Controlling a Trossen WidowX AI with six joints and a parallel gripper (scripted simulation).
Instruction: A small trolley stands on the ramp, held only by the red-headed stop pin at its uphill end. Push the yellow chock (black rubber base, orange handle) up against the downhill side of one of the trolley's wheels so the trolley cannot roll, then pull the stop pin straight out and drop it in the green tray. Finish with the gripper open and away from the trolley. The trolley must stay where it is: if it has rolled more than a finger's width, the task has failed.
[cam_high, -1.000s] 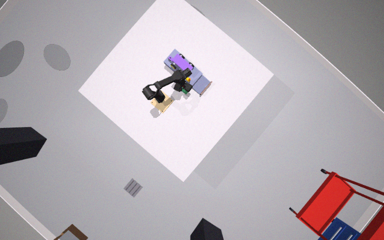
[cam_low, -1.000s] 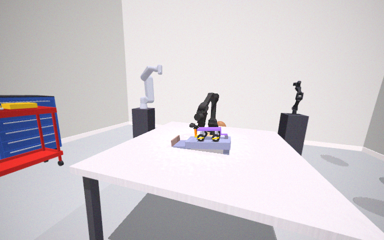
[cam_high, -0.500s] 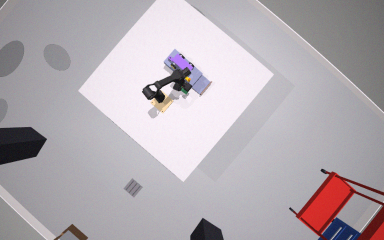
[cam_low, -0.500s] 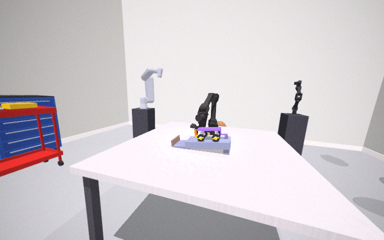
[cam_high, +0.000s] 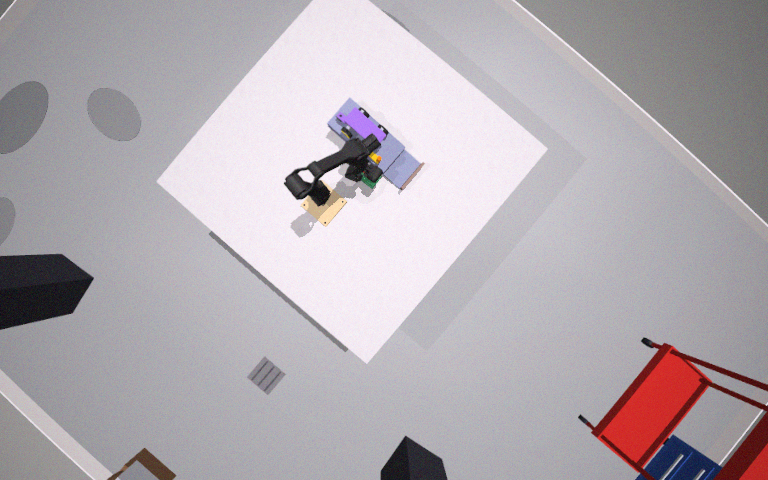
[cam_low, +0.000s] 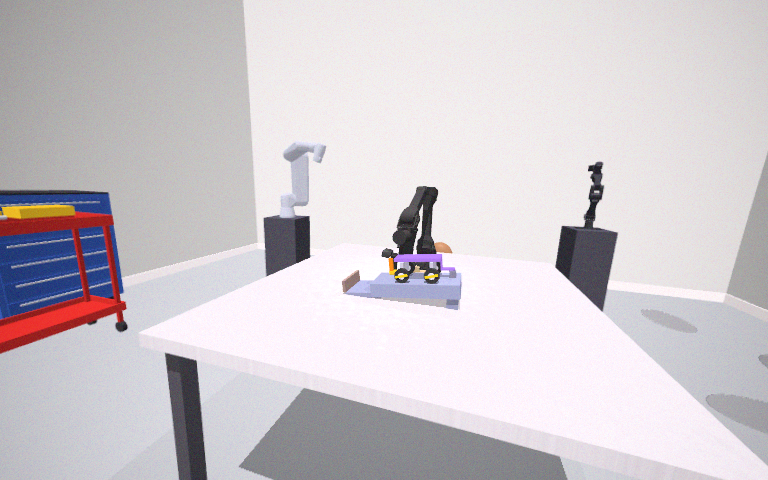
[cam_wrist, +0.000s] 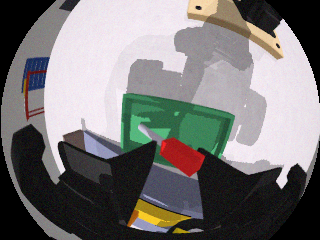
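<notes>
Right now my gripper tip is 1 cm to the left of the stop pin. Also, from my gripper tip: yellow chock: 7 cm ahead, 1 cm to the right, 5 cm above; then green tray: 1 cm to the right, 4 cm below; then blue-grey ramp: 13 cm ahead, 8 cm to the left, 2 cm above.
</notes>
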